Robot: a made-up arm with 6 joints. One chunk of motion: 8 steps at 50 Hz.
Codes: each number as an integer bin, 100 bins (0 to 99) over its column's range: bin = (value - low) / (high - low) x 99, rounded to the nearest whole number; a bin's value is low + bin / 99 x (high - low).
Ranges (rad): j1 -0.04..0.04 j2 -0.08..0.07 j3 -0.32..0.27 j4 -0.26..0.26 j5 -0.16..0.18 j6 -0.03..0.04
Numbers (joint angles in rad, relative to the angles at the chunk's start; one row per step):
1: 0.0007 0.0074 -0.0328 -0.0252 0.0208 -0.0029
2: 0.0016 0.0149 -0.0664 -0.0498 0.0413 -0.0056
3: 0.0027 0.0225 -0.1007 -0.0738 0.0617 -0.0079
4: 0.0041 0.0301 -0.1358 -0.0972 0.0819 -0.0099
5: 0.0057 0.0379 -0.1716 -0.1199 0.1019 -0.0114
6: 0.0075 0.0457 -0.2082 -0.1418 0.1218 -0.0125
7: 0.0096 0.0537 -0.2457 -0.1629 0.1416 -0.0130
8: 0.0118 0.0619 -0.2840 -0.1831 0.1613 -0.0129
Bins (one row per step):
1: 50 58 48 45 53 38
2: 51 63 43 40 59 35
3: 53 68 37 35 65 31
4: 55 73 31 31 70 28
5: 57 78 25 27 76 26
6: 59 83 19 23 82 25
7: 61 88 12 18 88 24
8: 64 94 6 15 94 24

